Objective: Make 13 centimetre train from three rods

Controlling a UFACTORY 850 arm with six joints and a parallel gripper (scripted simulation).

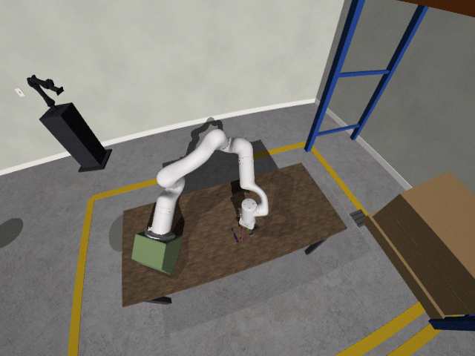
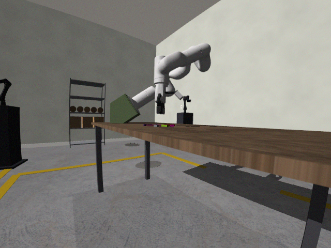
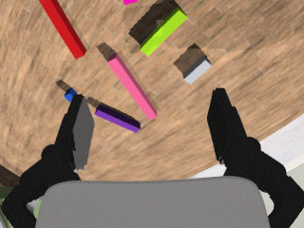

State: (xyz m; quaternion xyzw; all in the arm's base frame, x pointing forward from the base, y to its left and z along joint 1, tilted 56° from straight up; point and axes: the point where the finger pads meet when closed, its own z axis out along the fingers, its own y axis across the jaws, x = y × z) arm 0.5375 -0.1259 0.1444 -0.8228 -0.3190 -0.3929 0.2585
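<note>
The blue rod lies 100 mm behind my hand, 70 mm below it and 20 mm to the left of it. From my hand the other things lie so: lime rod: 70 mm below, 30 mm ahead, 10 mm to the left; then pink rod: 70 mm below, 40 mm behind, 20 mm to the right; then grey rod: 70 mm below, 40 mm to the right, 30 mm ahead.
</note>
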